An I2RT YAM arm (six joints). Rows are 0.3 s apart.
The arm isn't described. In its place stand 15 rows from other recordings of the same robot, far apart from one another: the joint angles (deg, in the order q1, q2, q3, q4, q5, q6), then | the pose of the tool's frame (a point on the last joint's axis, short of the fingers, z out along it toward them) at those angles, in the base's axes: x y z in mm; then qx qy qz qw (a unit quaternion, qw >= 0).
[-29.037, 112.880, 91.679, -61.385, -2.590, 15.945] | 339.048 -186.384 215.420 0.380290 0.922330 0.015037 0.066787
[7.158, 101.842, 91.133, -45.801, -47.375, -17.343] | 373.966 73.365 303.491 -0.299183 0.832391 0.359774 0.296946
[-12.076, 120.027, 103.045, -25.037, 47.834, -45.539] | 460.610 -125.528 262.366 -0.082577 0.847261 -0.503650 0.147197
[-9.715, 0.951, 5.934, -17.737, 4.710, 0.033] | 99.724 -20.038 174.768 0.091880 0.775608 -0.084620 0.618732
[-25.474, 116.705, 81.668, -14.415, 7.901, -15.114] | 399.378 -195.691 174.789 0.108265 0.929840 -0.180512 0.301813
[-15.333, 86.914, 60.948, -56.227, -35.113, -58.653] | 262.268 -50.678 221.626 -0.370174 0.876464 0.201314 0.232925
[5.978, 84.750, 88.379, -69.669, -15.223, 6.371] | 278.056 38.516 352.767 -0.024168 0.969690 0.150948 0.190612
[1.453, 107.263, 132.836, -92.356, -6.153, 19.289] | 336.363 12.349 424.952 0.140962 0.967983 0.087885 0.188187
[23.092, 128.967, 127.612, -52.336, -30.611, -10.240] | 447.615 210.557 288.631 -0.341642 0.854430 0.282885 0.270569
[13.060, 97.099, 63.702, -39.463, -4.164, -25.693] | 313.544 75.387 186.071 -0.332960 0.930414 0.019322 0.151968
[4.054, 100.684, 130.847, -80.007, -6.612, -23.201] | 320.053 26.793 464.318 -0.240162 0.906602 -0.003590 0.346963
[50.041, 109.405, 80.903, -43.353, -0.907, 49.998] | 247.331 296.064 194.176 -0.001619 0.987458 0.125846 0.095324
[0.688, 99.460, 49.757, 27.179, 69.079, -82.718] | 348.077 -29.075 192.638 -0.220612 0.720919 -0.655992 0.035784
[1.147, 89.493, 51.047, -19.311, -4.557, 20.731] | 305.148 8.939 179.544 0.152376 0.947809 0.090150 0.265166
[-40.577, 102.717, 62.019, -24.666, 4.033, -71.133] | 263.174 -228.680 157.214 -0.250036 0.943845 -0.195748 0.091218
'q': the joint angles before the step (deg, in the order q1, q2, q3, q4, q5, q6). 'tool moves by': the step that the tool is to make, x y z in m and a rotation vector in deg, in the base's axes. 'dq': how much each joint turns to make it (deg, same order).
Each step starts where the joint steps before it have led.
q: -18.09, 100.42, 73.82, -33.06, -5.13, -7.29
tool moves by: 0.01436, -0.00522, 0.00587, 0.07, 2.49, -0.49
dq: 0.00, 3.74, 6.47, -5.11, 0.86, 0.09
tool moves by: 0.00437, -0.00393, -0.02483, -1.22, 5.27, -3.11
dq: 0.00, 3.76, 0.00, -0.81, 3.87, 1.59
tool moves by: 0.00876, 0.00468, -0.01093, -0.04, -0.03, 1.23
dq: 1.03, 2.06, 0.20, 1.89, -0.05, -0.19
